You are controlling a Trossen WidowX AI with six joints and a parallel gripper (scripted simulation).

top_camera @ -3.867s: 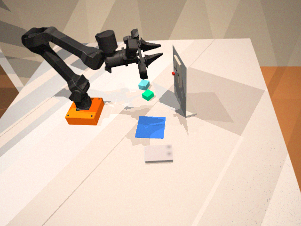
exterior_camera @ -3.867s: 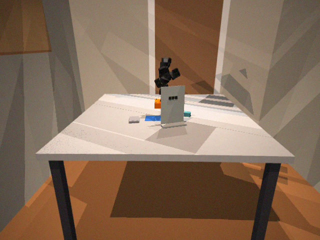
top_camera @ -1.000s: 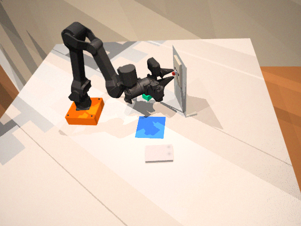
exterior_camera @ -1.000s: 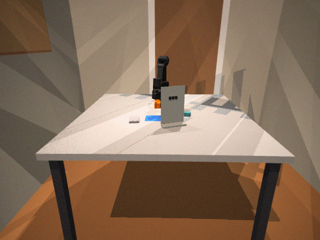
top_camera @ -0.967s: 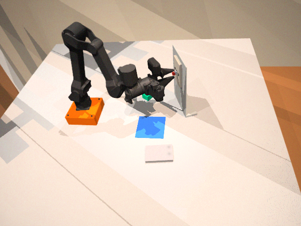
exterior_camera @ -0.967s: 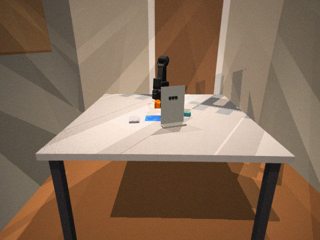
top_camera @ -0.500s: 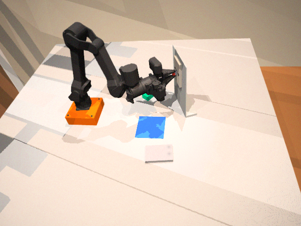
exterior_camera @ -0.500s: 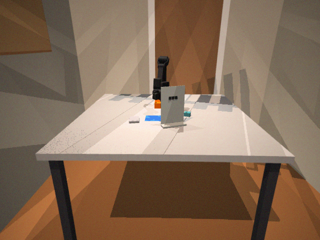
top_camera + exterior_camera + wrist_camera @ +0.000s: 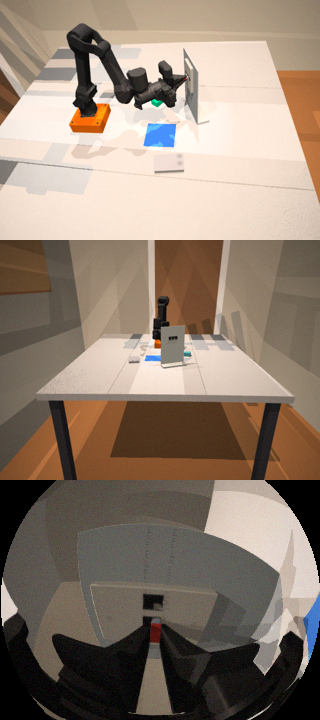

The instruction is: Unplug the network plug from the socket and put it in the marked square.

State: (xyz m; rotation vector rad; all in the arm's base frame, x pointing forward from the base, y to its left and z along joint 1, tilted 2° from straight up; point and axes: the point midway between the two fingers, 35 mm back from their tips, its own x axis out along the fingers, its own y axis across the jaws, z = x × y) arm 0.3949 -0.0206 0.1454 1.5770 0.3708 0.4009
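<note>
Now: the blue marked square 19 cm below my gripper tip, 12 cm to the right of it and 12 cm behind it. Also, from my gripper tip: green cube 17 cm below, 13 cm behind, 7 cm to the left; then upright panel 7 cm below, 2 cm ahead; then network plug right at my gripper tip.
</note>
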